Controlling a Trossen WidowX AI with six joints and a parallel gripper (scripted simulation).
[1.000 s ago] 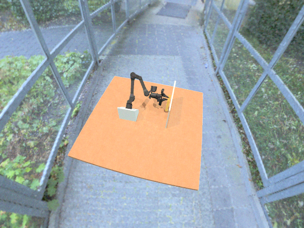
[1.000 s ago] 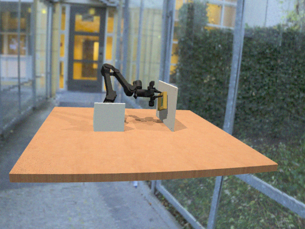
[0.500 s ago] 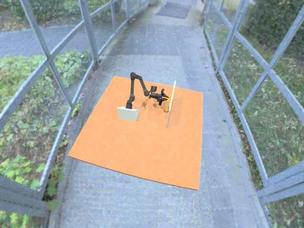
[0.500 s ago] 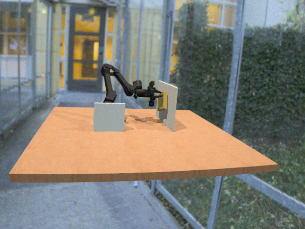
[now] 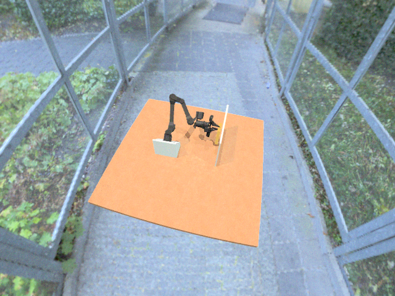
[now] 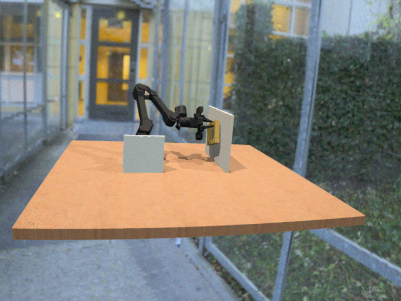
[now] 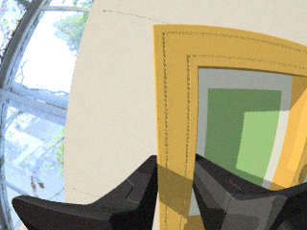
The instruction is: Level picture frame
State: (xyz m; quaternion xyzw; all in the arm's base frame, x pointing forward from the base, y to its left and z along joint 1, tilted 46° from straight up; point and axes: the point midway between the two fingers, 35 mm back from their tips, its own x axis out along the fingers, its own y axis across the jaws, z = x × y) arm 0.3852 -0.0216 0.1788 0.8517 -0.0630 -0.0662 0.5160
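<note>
My gripper tip is 5 cm above the picture frame and 1 cm to the left of it.
</note>
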